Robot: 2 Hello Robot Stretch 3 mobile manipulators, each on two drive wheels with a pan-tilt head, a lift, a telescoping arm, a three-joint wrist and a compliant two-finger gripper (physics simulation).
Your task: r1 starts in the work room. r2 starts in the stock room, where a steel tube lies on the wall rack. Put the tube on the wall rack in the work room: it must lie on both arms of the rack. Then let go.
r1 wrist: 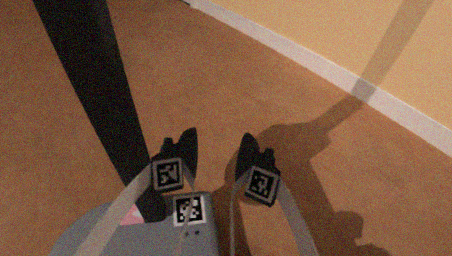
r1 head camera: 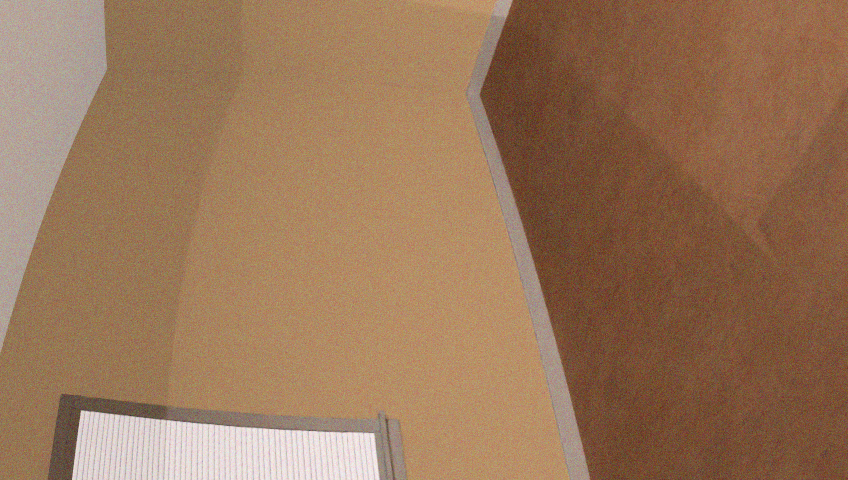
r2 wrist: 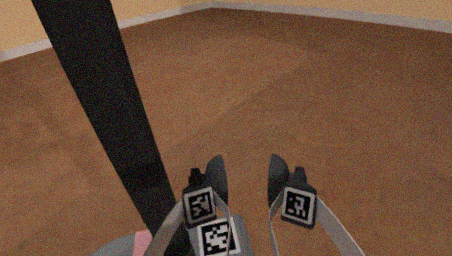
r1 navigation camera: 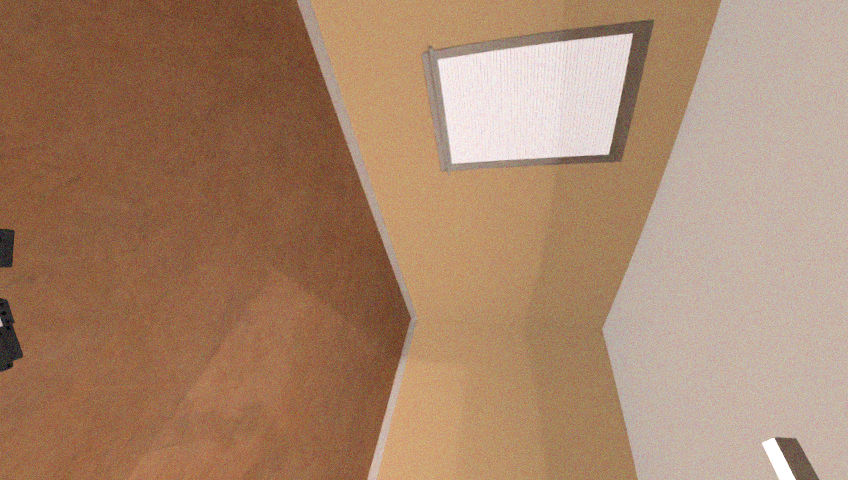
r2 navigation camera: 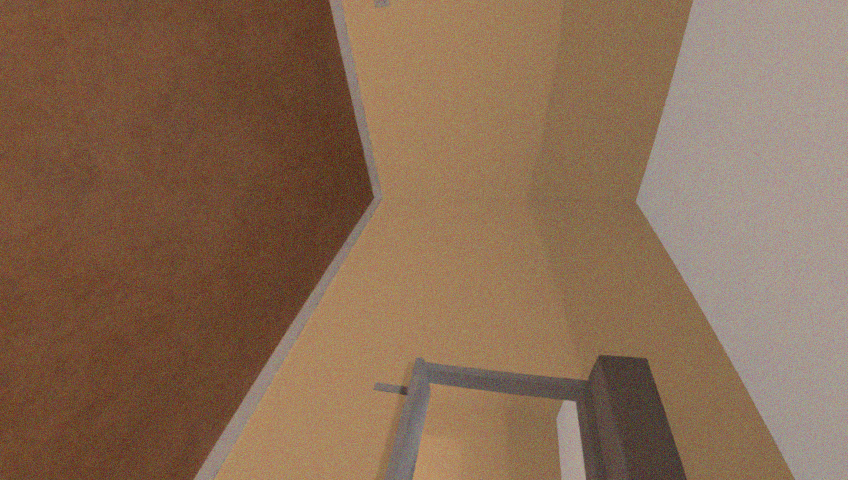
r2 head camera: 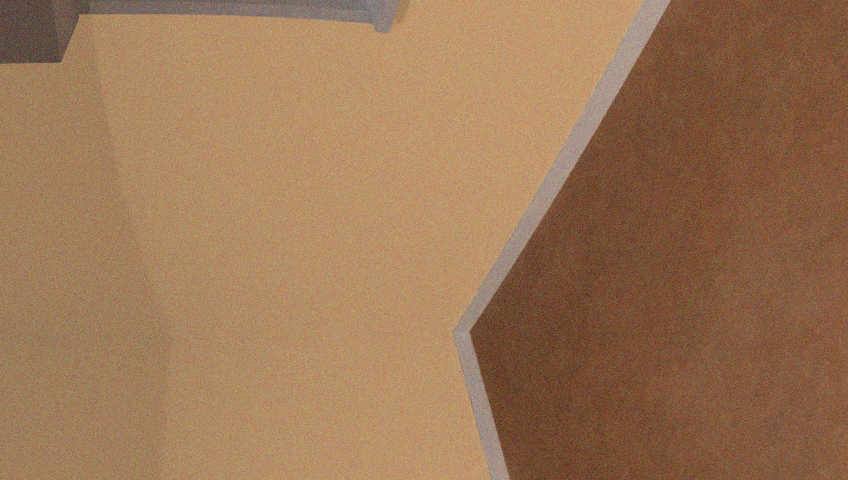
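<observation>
The steel tube does not show in any of the six views, and neither wall rack shows. My r1 gripper is open in the r1 wrist view, with no tube between its fingers. It is low over the brown floor, beside r1's own grey base. My r2 gripper is also open with no tube between its fingers, over the floor beside r2's own base in the r2 wrist view.
In r1's room, a grey-framed white ribbed panel is on the wall. An opening with a grey frame is in the wall of r2's room. A black mast stands beside each gripper. A skirting edges each floor.
</observation>
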